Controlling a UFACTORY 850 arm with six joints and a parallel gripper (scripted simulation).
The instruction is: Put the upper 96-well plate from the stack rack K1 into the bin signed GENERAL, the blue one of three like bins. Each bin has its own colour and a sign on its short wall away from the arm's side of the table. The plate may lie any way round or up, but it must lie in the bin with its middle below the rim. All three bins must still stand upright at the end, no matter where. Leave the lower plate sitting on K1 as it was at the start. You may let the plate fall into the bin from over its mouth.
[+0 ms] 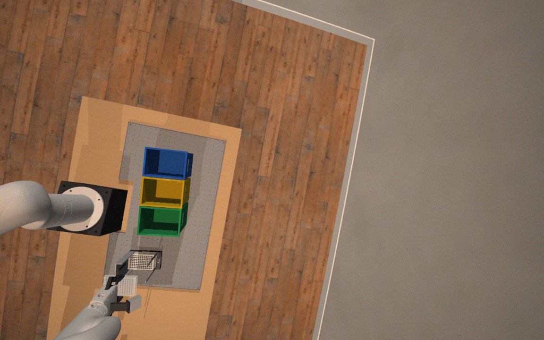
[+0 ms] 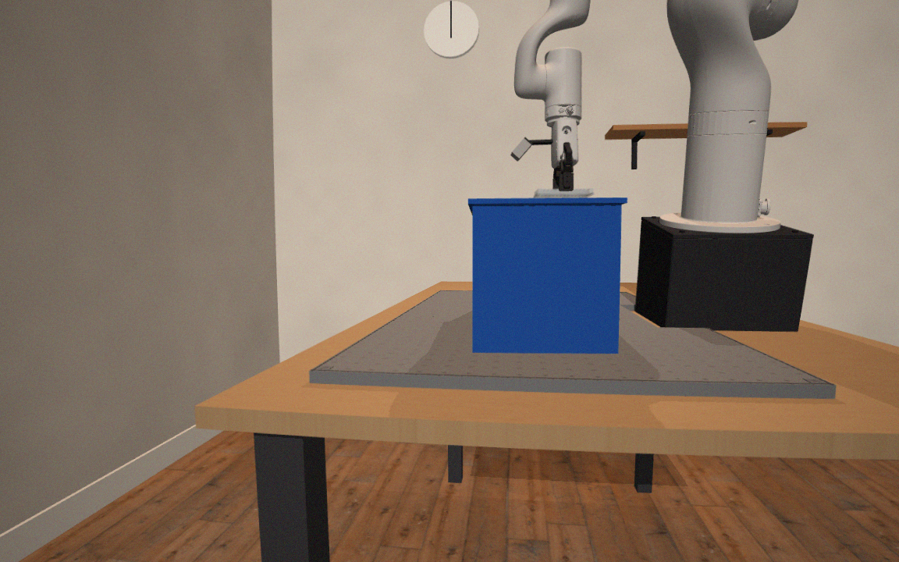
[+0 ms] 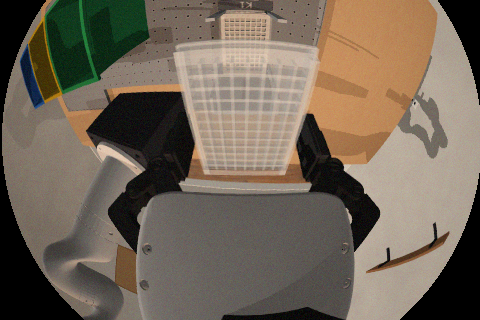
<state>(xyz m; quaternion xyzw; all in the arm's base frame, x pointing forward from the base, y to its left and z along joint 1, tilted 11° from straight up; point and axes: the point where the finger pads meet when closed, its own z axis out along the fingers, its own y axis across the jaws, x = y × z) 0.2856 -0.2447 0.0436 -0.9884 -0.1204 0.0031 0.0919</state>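
Now: the blue bin 540 mm to the left of my hand, 170 mm below it and 10 mm behind it. The rest, counted from my hand: yellow bin (410 mm to the left, 170 mm below, 20 mm ahead); green bin (280 mm to the left, 170 mm below, 50 mm ahead); 96-well plate (10 mm below).
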